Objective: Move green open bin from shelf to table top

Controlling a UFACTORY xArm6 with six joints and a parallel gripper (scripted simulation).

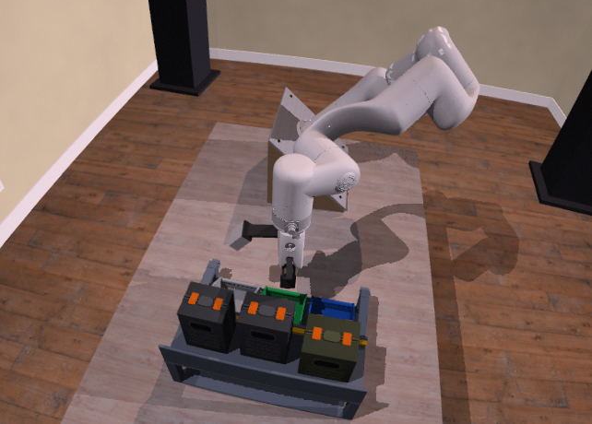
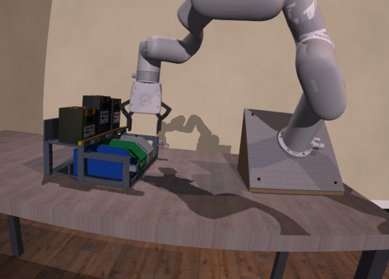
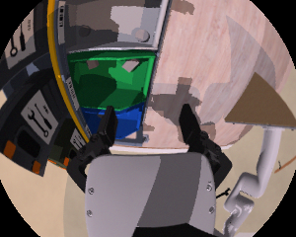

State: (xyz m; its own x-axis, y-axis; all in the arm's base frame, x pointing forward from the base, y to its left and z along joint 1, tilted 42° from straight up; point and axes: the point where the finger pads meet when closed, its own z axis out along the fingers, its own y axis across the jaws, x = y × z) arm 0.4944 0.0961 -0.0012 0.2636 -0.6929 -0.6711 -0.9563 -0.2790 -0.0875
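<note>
Right now the green open bin is 8 cm ahead of my hand, 1 cm to the left of it and 9 cm below it. Round my hand: grey bin: 9 cm ahead, 11 cm to the right, 9 cm below; then olive box: 17 cm ahead, 13 cm to the left, 1 cm above; then blue bin: 7 cm ahead, 12 cm to the left, 9 cm below.
</note>
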